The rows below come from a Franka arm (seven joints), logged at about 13 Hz.
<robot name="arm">
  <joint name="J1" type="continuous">
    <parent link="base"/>
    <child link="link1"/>
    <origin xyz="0 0 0.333"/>
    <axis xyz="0 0 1"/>
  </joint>
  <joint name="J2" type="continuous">
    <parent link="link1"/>
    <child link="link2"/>
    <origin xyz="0 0 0"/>
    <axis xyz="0 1 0"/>
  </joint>
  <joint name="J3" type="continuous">
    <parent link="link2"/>
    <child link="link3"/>
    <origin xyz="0 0 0.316"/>
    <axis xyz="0 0 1"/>
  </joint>
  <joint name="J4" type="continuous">
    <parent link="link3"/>
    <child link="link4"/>
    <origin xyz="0.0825 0 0"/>
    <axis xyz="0 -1 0"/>
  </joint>
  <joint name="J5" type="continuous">
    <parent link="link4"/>
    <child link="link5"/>
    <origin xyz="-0.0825 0 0.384"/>
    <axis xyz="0 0 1"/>
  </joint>
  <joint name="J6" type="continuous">
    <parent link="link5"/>
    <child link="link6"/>
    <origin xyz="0 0 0"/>
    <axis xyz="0 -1 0"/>
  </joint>
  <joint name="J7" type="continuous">
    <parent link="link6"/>
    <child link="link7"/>
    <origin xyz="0.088 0 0"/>
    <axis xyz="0 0 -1"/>
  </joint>
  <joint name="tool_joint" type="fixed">
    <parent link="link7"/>
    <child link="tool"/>
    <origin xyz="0 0 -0.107" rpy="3.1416 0 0"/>
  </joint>
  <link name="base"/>
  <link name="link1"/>
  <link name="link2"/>
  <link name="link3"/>
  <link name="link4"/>
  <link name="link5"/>
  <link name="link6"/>
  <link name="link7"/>
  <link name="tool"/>
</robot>
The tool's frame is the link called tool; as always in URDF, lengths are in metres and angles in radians. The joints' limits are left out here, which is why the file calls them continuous.
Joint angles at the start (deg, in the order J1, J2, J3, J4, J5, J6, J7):
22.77 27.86 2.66 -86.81 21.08 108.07 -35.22
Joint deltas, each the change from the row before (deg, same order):
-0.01 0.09 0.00 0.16 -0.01 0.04 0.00
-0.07 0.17 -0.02 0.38 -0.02 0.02 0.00
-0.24 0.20 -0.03 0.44 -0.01 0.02 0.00
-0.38 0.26 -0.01 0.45 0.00 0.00 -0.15
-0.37 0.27 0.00 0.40 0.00 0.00 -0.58
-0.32 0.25 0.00 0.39 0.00 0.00 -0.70
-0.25 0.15 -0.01 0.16 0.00 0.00 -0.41
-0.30 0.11 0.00 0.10 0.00 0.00 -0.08
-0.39 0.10 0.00 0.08 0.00 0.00 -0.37
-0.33 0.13 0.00 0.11 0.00 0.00 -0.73
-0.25 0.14 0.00 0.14 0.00 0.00 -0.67
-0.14 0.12 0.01 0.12 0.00 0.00 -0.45
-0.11 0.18 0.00 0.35 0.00 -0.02 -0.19
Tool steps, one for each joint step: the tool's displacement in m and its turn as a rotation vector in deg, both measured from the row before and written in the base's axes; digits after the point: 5 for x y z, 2 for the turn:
0.00072 0.00012 0.00026 0.04 -0.10 -0.02
0.00185 -0.00040 0.00104 0.08 -0.22 -0.09
0.00302 -0.00222 0.00117 0.09 -0.24 -0.28
0.00369 -0.00352 0.00053 0.12 -0.21 -0.26
0.00342 -0.00342 0.00000 0.19 -0.29 0.16
0.00309 -0.00293 0.00016 0.21 -0.34 0.32
0.00196 -0.00258 -0.00051 0.09 -0.13 0.12
0.00194 -0.00312 -0.00051 0.02 -0.01 -0.23
0.00231 -0.00415 -0.00056 0.07 -0.09 -0.05
0.00210 -0.00346 -0.00067 0.15 -0.20 0.35
0.00179 -0.00256 -0.00055 0.14 -0.20 0.37
0.00112 -0.00129 -0.00047 0.10 -0.14 0.28
0.00173 -0.00080 0.00064 0.10 -0.20 0.07

